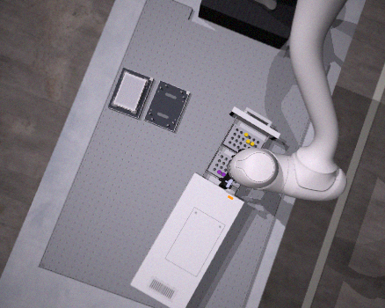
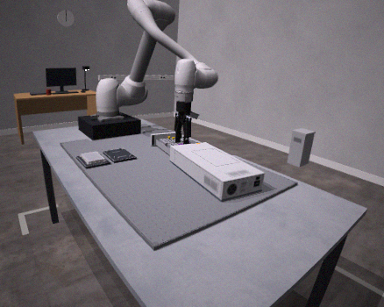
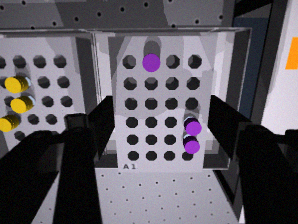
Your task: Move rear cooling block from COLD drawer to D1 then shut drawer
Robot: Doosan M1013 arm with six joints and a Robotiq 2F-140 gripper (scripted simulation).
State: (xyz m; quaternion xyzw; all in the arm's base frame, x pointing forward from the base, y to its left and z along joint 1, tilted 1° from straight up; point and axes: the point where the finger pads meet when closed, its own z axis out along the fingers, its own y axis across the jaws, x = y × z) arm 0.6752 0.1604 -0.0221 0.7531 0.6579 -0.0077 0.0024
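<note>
Now: hand 80 mm past the drawer, 30 mm above it and 10 mm to the right of it. Also, from my hand: grey cooling block (30 mm below); then perforated grey mat (140 mm to the right, 70 mm below, 60 mm ahead); then white cooler COLD (110 mm ahead, 30 mm below, 10 mm to the right).
</note>
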